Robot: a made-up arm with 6 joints.
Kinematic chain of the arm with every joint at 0, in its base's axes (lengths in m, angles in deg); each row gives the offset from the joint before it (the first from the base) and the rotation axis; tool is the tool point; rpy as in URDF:
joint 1: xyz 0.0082 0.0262 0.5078 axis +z
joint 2: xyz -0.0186 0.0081 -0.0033 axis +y
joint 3: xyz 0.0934 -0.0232 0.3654 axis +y
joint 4: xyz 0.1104 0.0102 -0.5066 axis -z
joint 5: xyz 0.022 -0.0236 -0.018 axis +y
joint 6: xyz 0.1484 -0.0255 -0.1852 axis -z
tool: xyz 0.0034 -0.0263 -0.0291 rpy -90 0 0
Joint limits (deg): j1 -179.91..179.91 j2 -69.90..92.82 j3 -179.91..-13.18 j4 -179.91..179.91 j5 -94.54..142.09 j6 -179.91..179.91
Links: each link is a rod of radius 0.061 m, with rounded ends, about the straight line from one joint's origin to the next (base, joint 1, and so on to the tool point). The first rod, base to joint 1, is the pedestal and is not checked.
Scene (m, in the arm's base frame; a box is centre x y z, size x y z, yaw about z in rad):
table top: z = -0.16
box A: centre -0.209 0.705 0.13 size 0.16 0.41 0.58 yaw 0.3
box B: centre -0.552 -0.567 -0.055 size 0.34 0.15 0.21 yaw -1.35
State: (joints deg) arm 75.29 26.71 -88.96 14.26 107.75 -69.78
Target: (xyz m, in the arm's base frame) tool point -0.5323 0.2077 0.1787
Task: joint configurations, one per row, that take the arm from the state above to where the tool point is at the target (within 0.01 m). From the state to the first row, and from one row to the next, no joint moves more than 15 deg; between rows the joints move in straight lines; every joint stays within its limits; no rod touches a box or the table.
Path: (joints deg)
1: 89.30 19.84 -91.09 20.23 111.85 -70.29
2: 103.30 12.97 -93.21 26.20 115.96 -70.80
3: 114.96 19.80 -89.19 29.82 115.45 -71.16
4: 126.62 26.64 -85.18 33.44 114.95 -71.52
5: 138.28 33.47 -81.16 37.06 114.45 -71.87
6: 149.93 40.31 -77.14 40.68 113.94 -72.23

